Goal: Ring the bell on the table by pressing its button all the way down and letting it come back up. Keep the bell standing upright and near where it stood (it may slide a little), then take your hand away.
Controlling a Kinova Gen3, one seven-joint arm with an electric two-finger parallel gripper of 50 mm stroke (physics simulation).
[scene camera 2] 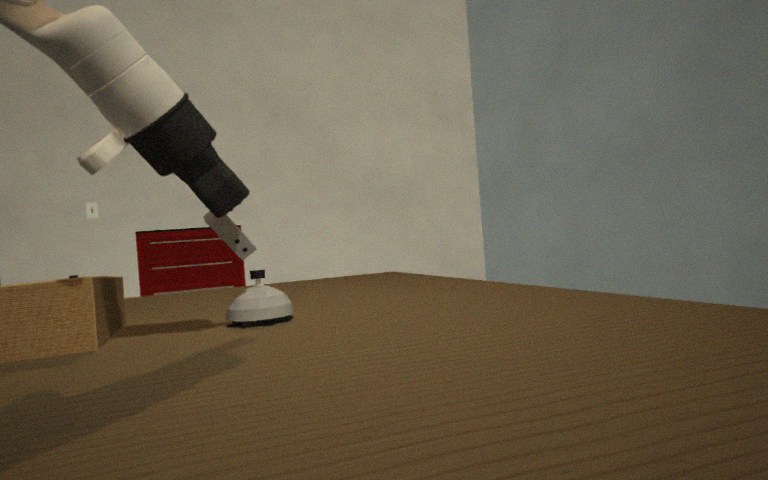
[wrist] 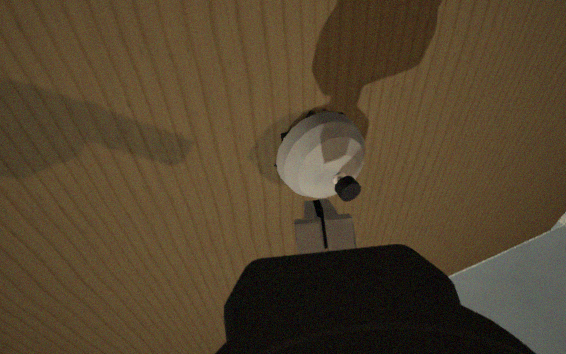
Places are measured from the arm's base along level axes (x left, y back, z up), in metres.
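Pixels of known places: gripper, fingertip midpoint: [scene camera 2: 248,253] [wrist: 318,216].
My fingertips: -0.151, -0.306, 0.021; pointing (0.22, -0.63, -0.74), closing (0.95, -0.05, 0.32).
Observation:
Ahead of a thing's pixels: the offset from my fingertips to its top centre, as dx, dy, dz. Level surfaces: height alone.
The bell @[+0.037, -0.018, -0.023] [scene camera 2: 259,304] [wrist: 315,155] is a pale grey dome on a black base. It stands upright on the table. Its black button @[+0.037, -0.018, -0.023] [scene camera 2: 257,274] [wrist: 348,188] stands raised on a short stem above the dome. My gripper [scene camera 2: 248,253] [wrist: 318,216] is shut and empty, tilted down toward the bell. In the scene view its fingertips are a little above the button and slightly to its left, apart from it. In the wrist view the fingertips are just below the dome's edge, to the lower left of the button.
A wooden block or box [scene camera 2: 48,319] stands on the table @[dz -0.089] [scene camera 2: 453,384] at the left of the scene view. A red drawer cabinet [scene camera 2: 189,274] stands behind the table. A pale wall and a blue wall rise behind it.

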